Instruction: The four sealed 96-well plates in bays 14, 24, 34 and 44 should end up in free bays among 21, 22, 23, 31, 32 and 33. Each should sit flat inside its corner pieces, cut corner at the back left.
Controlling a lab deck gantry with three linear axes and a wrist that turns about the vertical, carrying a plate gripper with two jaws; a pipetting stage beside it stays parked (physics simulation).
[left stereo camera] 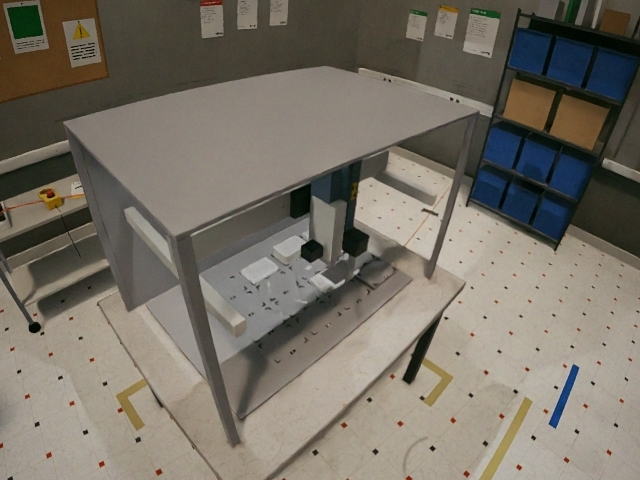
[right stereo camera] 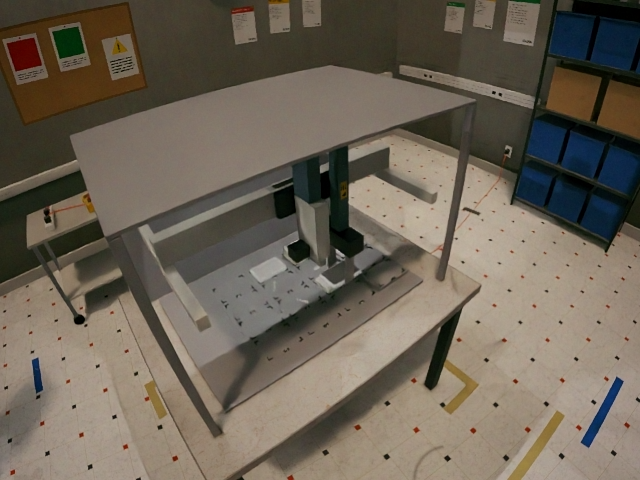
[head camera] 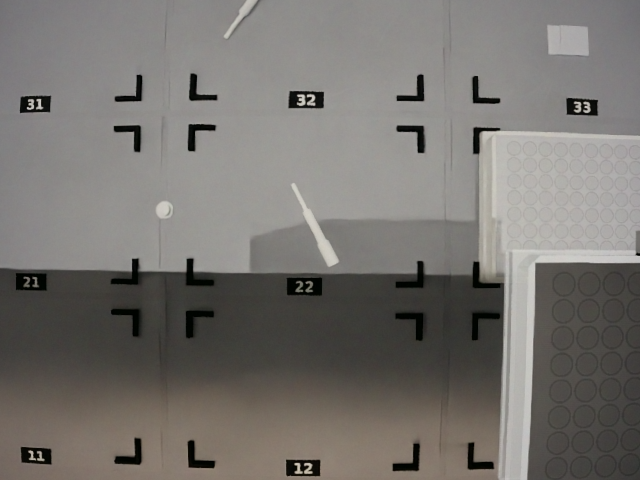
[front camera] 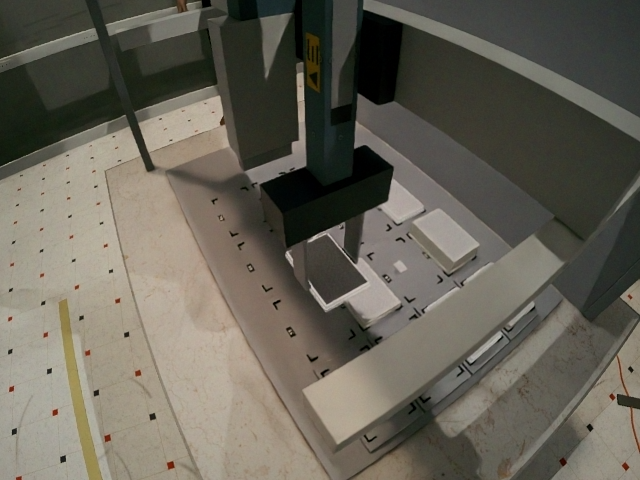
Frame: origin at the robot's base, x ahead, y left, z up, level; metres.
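Seen in the pictures: gripper, fingertip midpoint: (left stereo camera: 339, 273) (right stereo camera: 340, 273) (front camera: 326, 269); robot's base, origin of the base link: (left stereo camera: 277, 362) (right stereo camera: 269, 359) (front camera: 213, 201).
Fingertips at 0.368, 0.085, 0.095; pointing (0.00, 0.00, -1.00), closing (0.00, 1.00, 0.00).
Note:
Pixels of each thing's top centre, then the offset from my fingertips to it, as dx, dy, dz. "spot": a spot on its surface instead.
- loose white tip, surface spot: (head camera: 315, 227) spot: -0.134, +0.053, -0.089
- round cap, middle of its top: (head camera: 162, 209) -0.221, +0.062, -0.091
- pale square, surface spot: (head camera: 567, 40) (front camera: 400, 266) spot: +0.016, +0.166, -0.094
- taller block, middle of its top: (front camera: 446, 233) (left stereo camera: 290, 245) +0.024, +0.279, -0.053
My gripper (front camera: 329, 269) is shut on a sealed plate (front camera: 334, 260) (head camera: 584, 372) (left stereo camera: 338, 270) (right stereo camera: 339, 275) with a white rim and a dark-looking top, and holds it level above the deck, in front of bay 23. Another sealed plate (front camera: 374, 297) (head camera: 568, 191) lies in bay 23, partly hidden by the held one. In the front view, slivers of a plate (front camera: 442, 300) at bay 34 and a plate (front camera: 480, 271) at bay 44 show behind the beam. Bay 14 is hidden there. Bay 22 and the visible parts of bays 21, 31, 32 and 33 show no plate.
A loose white tip (head camera: 315, 227) lies in bay 22, another tip (head camera: 240, 18) in bay 32. A round cap (head camera: 164, 209) lies between bays 21 and 22, a pale square (front camera: 400, 266) (head camera: 567, 40) in bay 33. A taller block (front camera: 447, 235) and a plate (front camera: 401, 201) stand behind.

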